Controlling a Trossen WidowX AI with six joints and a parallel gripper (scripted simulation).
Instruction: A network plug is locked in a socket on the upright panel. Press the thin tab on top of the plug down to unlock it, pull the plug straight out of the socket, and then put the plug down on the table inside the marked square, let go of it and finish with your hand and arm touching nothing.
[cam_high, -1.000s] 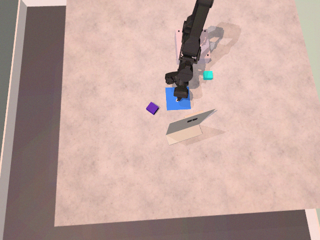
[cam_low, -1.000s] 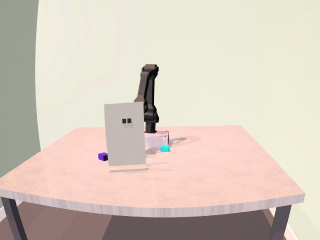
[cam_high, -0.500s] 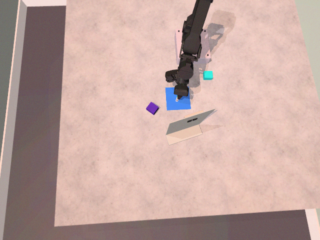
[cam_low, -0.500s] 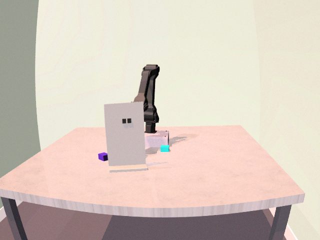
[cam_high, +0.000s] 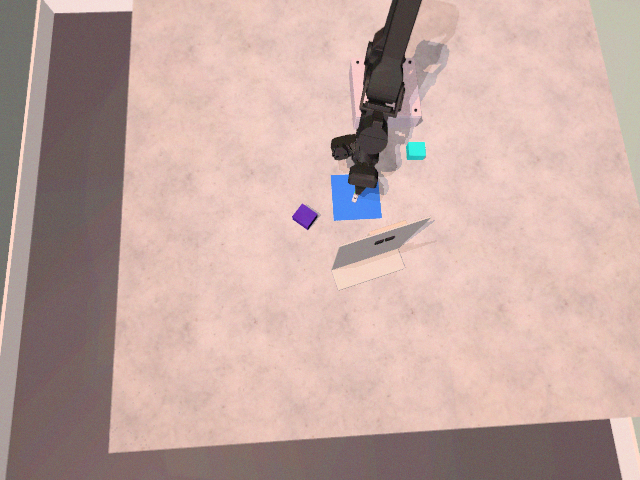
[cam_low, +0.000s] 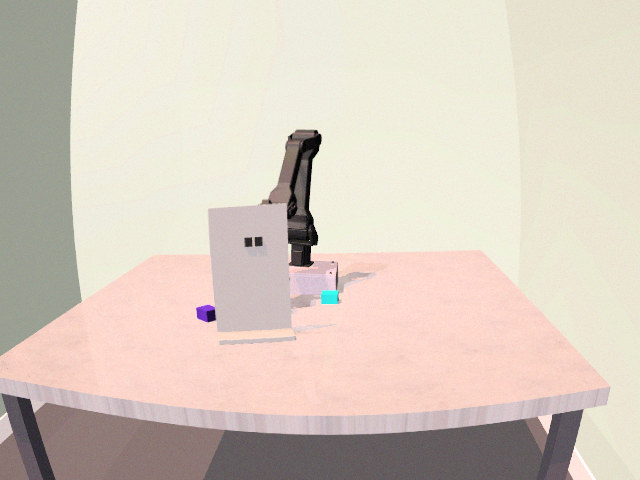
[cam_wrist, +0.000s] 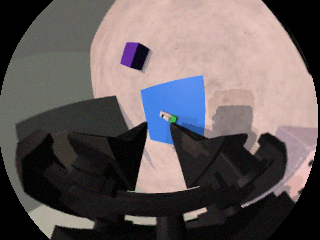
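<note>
My gripper tip is now 3 cm above the green network plug. Round my gripper tip: blue marked square 4 cm below; then upright grey panel 16 cm ahead, 4 cm to the left, 9 cm above; then purple cube 8 cm ahead, 12 cm to the right, 3 cm below.
</note>
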